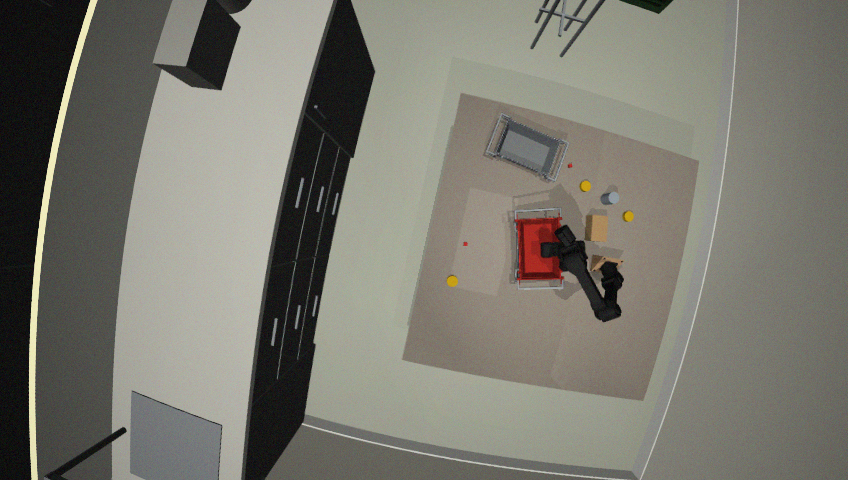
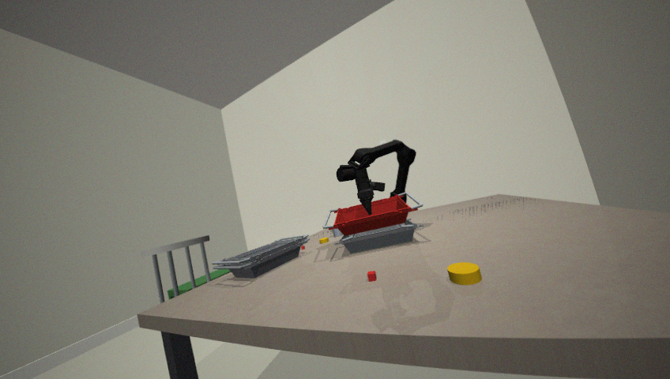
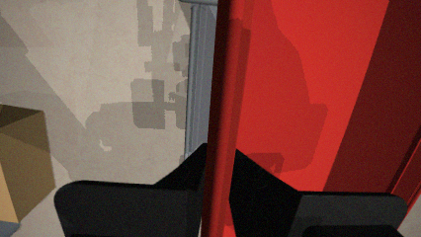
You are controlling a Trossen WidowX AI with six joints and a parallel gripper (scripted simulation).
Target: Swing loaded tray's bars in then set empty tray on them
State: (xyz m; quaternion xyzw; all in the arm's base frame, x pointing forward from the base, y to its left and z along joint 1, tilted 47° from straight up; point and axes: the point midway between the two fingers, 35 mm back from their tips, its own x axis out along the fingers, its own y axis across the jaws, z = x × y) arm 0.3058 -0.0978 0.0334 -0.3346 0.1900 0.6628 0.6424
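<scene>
Now: gripper tip 80 mm short of the red tray, 20 mm to the right of it and 20 mm below it. The rest, counted from my gripper tip: red cube (370 mm ahead, 100 mm below, 50 mm to the left); box (230 mm behind, 120 mm to the right, 80 mm below).
</scene>
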